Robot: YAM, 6 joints.
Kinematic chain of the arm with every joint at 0, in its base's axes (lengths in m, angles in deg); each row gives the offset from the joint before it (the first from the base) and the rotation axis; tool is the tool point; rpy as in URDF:
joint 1: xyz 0 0 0.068 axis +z
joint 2: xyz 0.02 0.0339 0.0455 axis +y
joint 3: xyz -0.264 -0.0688 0 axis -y
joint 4: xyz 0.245 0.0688 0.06 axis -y
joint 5: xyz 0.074 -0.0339 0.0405 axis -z
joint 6: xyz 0.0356 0 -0.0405 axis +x
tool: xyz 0 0 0 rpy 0 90 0
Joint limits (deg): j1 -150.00..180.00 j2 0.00..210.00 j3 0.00..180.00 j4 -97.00..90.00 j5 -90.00..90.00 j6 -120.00..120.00
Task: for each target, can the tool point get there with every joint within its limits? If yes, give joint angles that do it. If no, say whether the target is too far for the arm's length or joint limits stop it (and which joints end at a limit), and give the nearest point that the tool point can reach.
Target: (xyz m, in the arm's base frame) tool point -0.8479 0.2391 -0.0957
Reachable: no: too far | nearest point -0.6046 0.1705 -0.0343 | short by 0.260 m
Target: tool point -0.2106 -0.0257 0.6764
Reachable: yes | joints 9.94 55.22 138.72 33.75 -17.99 100.13
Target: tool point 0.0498 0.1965 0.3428
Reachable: yes | joints 67.70 60.75 62.45 -47.45 -53.13 -12.65
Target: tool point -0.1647 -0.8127 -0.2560
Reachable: no: too far | nearest point -0.1170 -0.5776 -0.1464 | short by 0.264 m
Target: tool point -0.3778 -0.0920 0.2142
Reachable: no: joint limits stop it (at a limit: joint 1) | nearest point -0.3778 -0.0356 0.2142 | short by 0.056 m
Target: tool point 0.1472 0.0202 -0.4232
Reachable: no: joint limits stop it (at a limit: joint 2) | nearest point 0.1603 0.0220 -0.3698 | short by 0.055 m
